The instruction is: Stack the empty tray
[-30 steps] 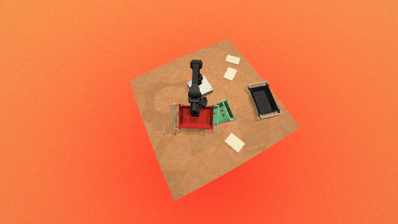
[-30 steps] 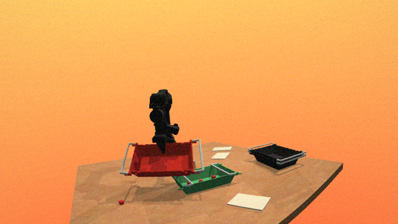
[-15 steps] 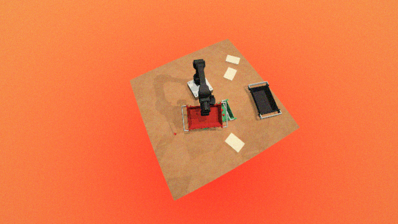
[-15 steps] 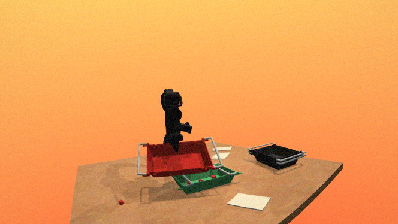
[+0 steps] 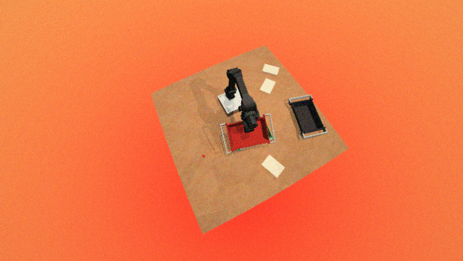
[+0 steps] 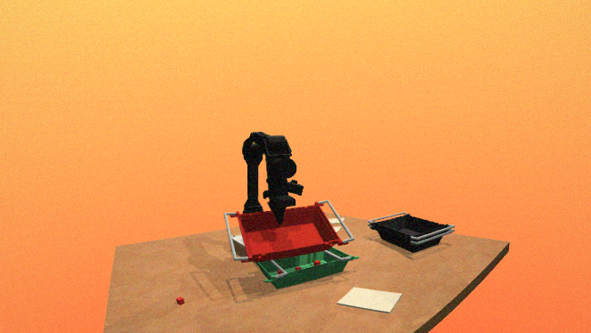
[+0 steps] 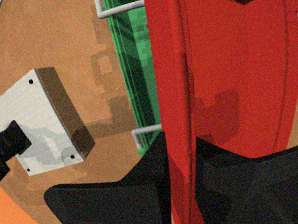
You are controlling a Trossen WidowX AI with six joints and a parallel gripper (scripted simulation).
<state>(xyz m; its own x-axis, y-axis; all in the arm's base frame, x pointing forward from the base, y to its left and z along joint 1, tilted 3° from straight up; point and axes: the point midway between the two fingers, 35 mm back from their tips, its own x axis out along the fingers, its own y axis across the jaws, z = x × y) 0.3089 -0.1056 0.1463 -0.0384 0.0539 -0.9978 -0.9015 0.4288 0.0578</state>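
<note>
Now: the red tray 7 cm ahead of my gripper tip, 4 cm to the right of it and 1 cm below it. From my gripper tip the other things lie so: red block (38 cm to the right, 17 cm below, 4 cm behind).
</note>
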